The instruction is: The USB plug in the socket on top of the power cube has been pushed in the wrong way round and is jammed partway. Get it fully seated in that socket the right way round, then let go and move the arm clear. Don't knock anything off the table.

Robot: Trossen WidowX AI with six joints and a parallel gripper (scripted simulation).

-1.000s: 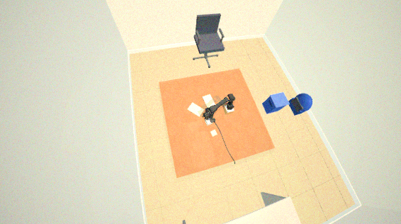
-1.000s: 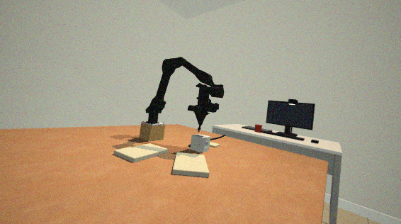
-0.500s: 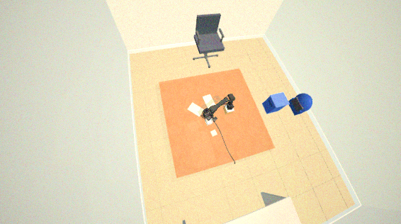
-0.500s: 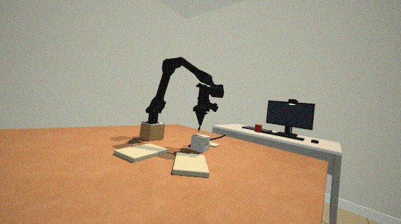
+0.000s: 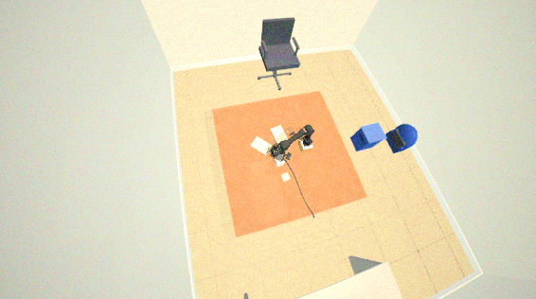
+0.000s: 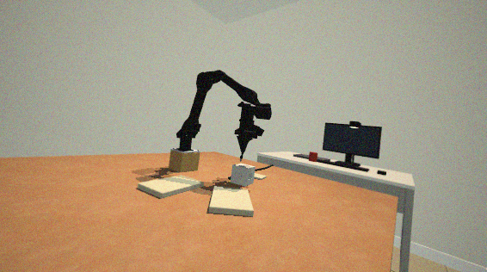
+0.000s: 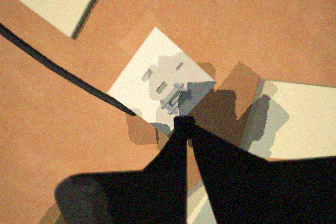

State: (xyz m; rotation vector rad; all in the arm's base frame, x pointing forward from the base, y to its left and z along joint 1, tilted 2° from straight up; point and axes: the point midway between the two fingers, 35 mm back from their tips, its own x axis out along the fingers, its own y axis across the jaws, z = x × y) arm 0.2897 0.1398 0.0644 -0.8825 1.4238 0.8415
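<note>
The USB plug is 2 cm below my gripper tip.
</note>
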